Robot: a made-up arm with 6 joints.
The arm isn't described. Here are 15 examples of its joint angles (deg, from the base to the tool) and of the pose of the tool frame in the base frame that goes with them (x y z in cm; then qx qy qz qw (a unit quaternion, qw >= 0)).
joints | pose
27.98 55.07 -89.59 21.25 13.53 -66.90 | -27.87 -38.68 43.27 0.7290 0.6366 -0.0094 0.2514
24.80 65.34 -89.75 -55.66 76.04 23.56 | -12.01 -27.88 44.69 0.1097 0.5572 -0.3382 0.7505
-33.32 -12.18 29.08 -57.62 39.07 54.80 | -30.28 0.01 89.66 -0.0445 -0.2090 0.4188 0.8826
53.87 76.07 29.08 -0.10 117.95 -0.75 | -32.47 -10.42 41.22 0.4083 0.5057 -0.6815 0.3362
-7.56 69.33 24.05 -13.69 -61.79 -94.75 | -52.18 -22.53 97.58 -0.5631 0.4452 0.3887 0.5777
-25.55 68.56 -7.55 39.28 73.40 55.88 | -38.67 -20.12 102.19 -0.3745 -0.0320 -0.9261 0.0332
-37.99 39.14 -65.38 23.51 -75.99 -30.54 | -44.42 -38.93 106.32 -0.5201 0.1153 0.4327 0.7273
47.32 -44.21 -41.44 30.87 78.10 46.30 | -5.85 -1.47 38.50 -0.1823 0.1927 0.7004 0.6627
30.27 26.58 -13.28 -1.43 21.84 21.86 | -37.93 -13.11 46.16 -0.3545 -0.3661 0.6364 0.5790
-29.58 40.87 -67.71 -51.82 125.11 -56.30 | -38.01 -39.52 84.40 0.1487 0.9535 0.1639 0.2046
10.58 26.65 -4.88 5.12 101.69 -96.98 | -45.00 -7.52 73.75 0.6946 0.6828 -0.2193 0.0567
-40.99 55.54 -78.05 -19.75 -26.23 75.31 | -34.79 -37.44 80.71 0.6732 -0.2984 0.6334 0.2380
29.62 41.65 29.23 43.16 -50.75 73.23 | -39.90 2.85 62.48 0.1378 -0.0945 -0.0017 0.9859
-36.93 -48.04 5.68 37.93 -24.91 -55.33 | -6.48 3.22 85.79 -0.4088 0.8861 0.2156 0.0346
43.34 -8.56 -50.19 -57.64 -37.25 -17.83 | -22.91 -24.79 18.94 -0.4382 -0.5798 0.1078 0.6783
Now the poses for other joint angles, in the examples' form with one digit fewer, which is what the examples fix.
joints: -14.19 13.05 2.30 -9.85 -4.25 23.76
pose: -45.3 -8.6 89.2 -0.067 -0.031 0.394 0.916
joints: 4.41 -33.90 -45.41 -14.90 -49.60 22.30
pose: -50.5 -7.6 62.0 -0.353 -0.057 0.069 0.931
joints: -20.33 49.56 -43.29 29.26 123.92 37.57
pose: -48.1 -17.3 91.1 -0.059 0.100 -0.853 0.509
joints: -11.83 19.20 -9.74 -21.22 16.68 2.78
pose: -47.2 -16.2 84.1 -0.238 -0.258 0.573 0.741
